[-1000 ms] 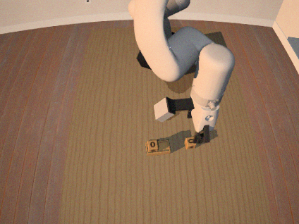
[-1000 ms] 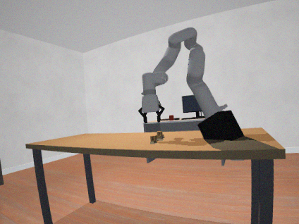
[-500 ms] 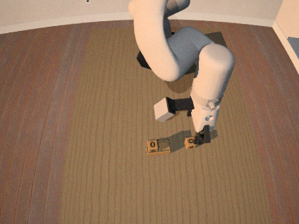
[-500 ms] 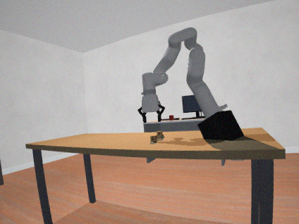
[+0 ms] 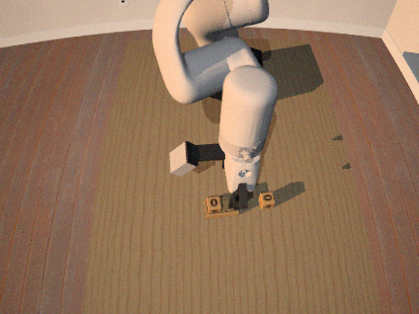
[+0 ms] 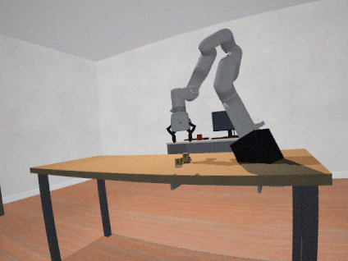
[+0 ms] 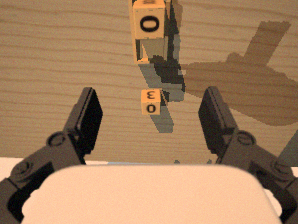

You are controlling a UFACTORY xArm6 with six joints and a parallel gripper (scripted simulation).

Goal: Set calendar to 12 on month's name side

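Right now the tray is 2 cm to the right of my hand and 11 cm below it. The rest, counted from my hand: number cube (9 cm to the left, 10 cm below).
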